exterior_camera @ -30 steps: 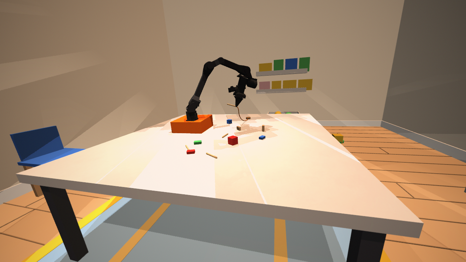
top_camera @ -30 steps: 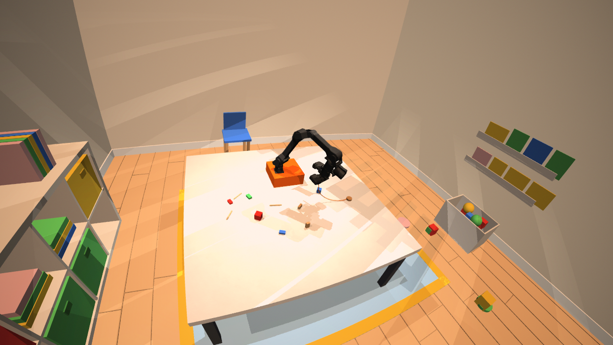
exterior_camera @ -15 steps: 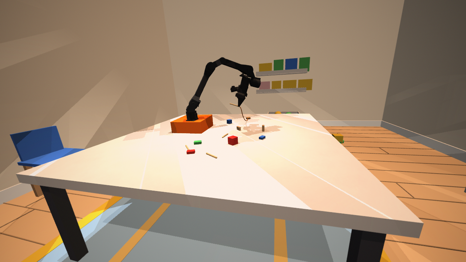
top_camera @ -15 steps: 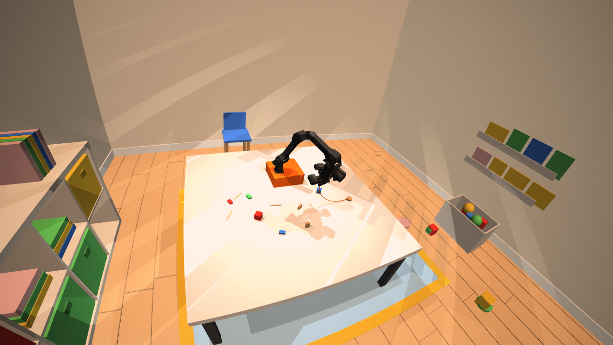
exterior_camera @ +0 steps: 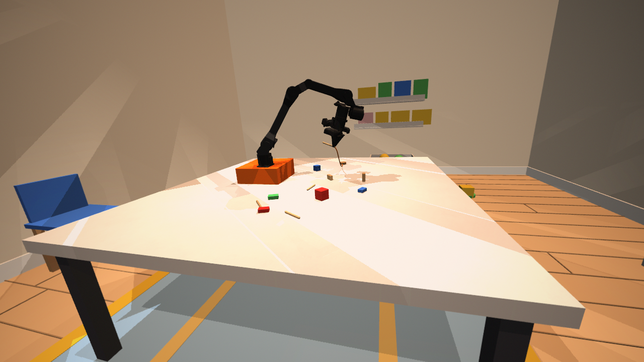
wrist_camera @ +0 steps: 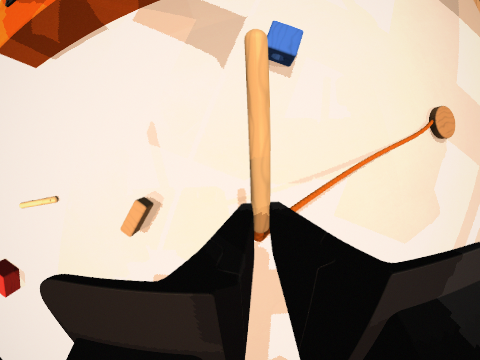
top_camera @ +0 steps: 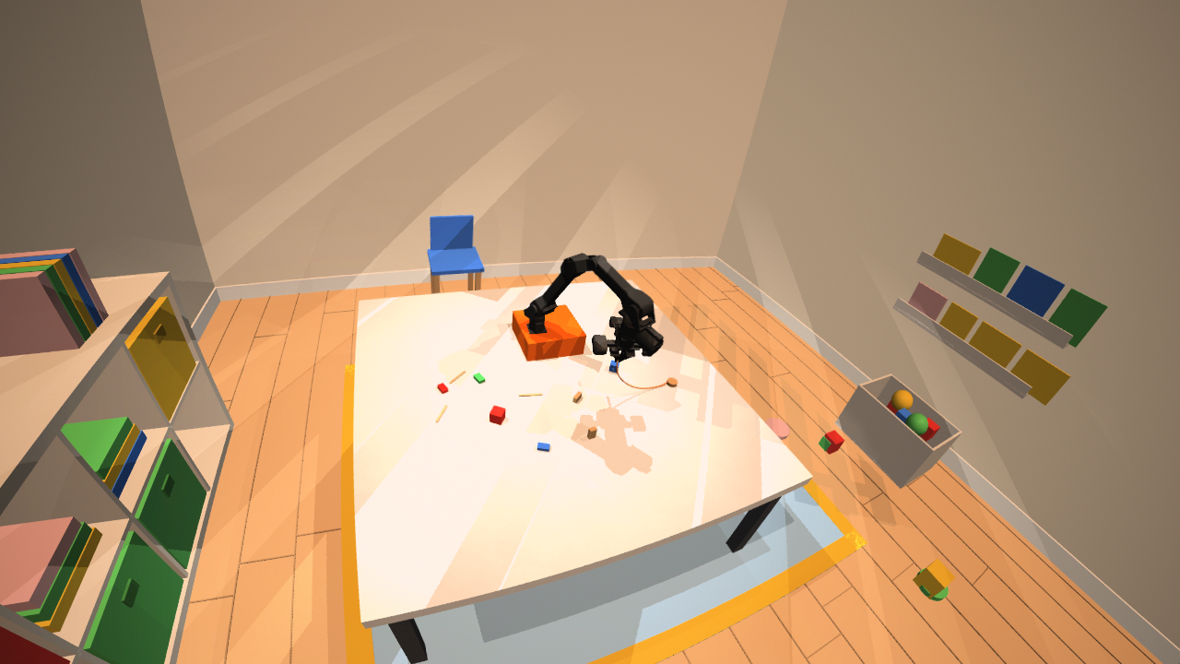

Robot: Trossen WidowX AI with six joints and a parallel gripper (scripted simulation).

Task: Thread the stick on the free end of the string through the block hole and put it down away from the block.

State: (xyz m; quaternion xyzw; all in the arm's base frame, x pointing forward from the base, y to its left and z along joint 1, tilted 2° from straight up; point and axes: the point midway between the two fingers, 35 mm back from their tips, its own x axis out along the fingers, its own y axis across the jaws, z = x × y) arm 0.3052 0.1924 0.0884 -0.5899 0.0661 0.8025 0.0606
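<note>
The blue cube is 120 mm behind my gripper tip, 60 mm to the left of it and 130 mm below it. From my gripper tip the other things lie so: thin wooden stick 10 mm behind, 10 mm above; then round wooden button 20 mm behind, 250 mm to the left, 140 mm below; then flat blue piece 190 mm ahead, 270 mm to the right, 140 mm below.
</note>
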